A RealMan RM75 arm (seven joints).
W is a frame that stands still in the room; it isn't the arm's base.
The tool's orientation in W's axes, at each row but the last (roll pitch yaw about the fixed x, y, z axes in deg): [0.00 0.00 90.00]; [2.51 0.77 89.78]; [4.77 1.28 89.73]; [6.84 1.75 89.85]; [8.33 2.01 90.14]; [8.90 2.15 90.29]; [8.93 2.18 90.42]
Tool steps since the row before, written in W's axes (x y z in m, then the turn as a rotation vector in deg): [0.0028 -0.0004 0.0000 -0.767 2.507 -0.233]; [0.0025 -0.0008 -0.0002 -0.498 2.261 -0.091]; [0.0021 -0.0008 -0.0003 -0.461 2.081 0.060]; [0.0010 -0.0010 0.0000 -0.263 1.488 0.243]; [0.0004 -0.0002 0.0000 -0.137 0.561 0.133]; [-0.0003 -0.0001 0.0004 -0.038 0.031 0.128]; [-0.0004 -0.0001 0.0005 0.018 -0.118 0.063]
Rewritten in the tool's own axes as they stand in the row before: [-0.0004 -0.0028 0.0000 2.507 0.767 -0.233]; [-0.0008 -0.0025 -0.0001 2.260 0.504 -0.083]; [-0.0008 -0.0021 -0.0001 2.077 0.478 0.067]; [-0.0010 -0.0010 0.0001 1.479 0.299 0.254]; [-0.0002 -0.0004 0.0001 0.556 0.156 0.131]; [-0.0001 0.0004 0.0003 0.026 0.057 0.122]; [-0.0001 0.0005 0.0004 -0.120 -0.008 0.060]
